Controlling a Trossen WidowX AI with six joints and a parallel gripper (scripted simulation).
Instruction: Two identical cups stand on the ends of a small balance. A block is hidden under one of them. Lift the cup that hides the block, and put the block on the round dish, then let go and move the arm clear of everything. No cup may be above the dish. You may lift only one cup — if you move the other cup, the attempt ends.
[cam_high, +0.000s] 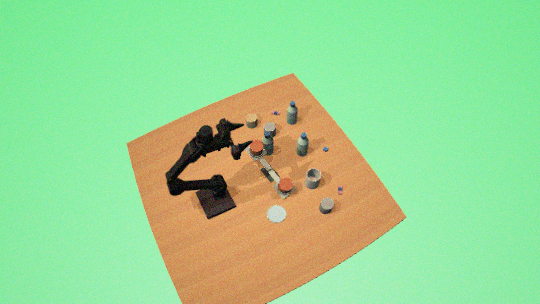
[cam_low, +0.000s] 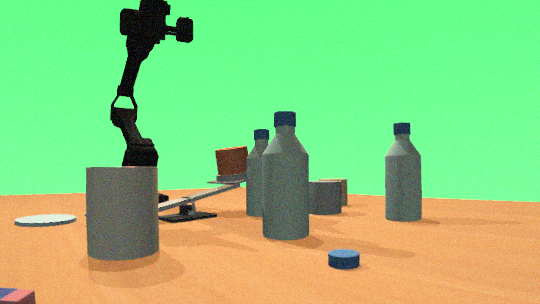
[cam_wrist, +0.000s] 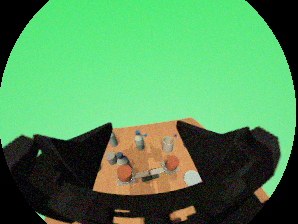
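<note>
Right now the small grey block is 130 mm ahead of my gripper tip, 110 mm to the right of it and 400 mm below it. Round my gripper tip: blue cap (460 mm ahead, 40 mm to the left, 430 mm below); grey balance (100 mm ahead, 20 mm to the left, 400 mm below); round white dish (40 mm ahead, 230 mm to the right, 440 mm below).
</note>
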